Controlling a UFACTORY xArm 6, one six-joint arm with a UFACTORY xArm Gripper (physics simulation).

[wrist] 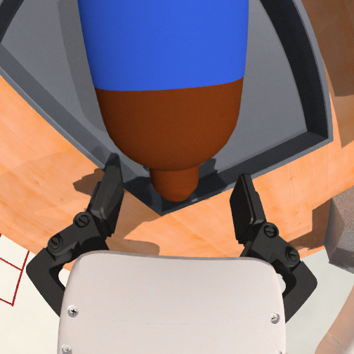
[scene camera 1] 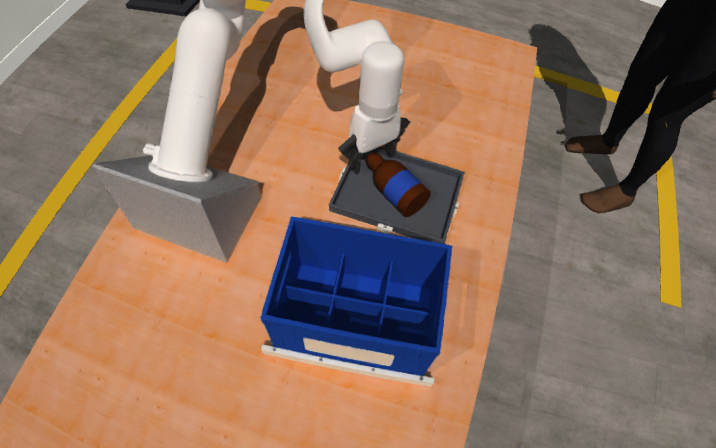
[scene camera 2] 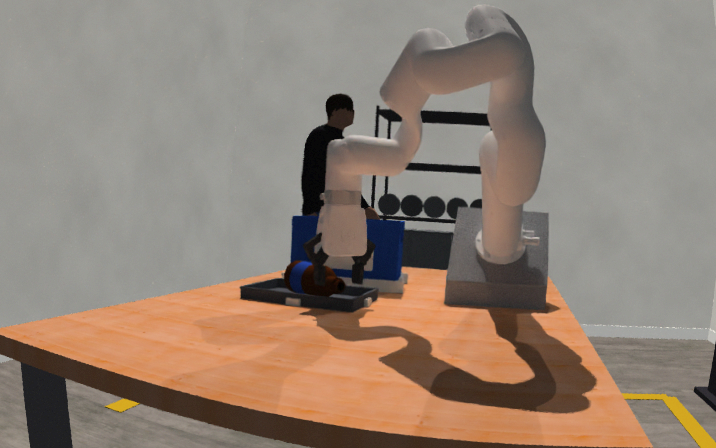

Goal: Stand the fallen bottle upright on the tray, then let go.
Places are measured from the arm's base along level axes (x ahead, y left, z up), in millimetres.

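Pixels of known places: gripper, between the fingertips: [scene camera 1: 372,159] [scene camera 2: 338,284]; arm's base, origin of its link: [scene camera 1: 180,172] [scene camera 2: 501,244].
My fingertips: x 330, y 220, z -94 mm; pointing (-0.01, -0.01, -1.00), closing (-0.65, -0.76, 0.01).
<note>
Ahead of a thing's pixels: the offset from my fingertips to its top centre. "spot": to the spot under its first point.
The brown bottle with a blue label @(dx +57, dy -37, dz +34 mm) [scene camera 1: 399,184] [scene camera 2: 302,276] [wrist: 167,122] lies on its side in the dark grey tray [scene camera 1: 352,196] [scene camera 2: 264,295] [wrist: 280,112]. Its neck points to the tray's corner nearest the gripper in the wrist view, and its base points to the opposite side. My gripper [scene camera 1: 374,159] [scene camera 2: 338,283] [wrist: 178,182] is open and points down over that corner. Its fingers stand one on each side of the bottle's neck, with a gap on both sides in the wrist view. The neck is partly hidden by the gripper in scene camera 1.
A blue crate with dividers @(dx +72, dy -343, dz +130 mm) [scene camera 1: 285,332] [scene camera 2: 390,248] stands close beside the tray, behind a white strip @(spot: dx +76, dy -443, dz -15 mm) [scene camera 1: 343,364]. The grey arm pedestal [scene camera 1: 168,216] [scene camera 2: 496,290] is on the same table. A person [scene camera 1: 649,132] [scene camera 2: 315,171] stands beyond the table, near a shelf rack [scene camera 2: 454,118].
</note>
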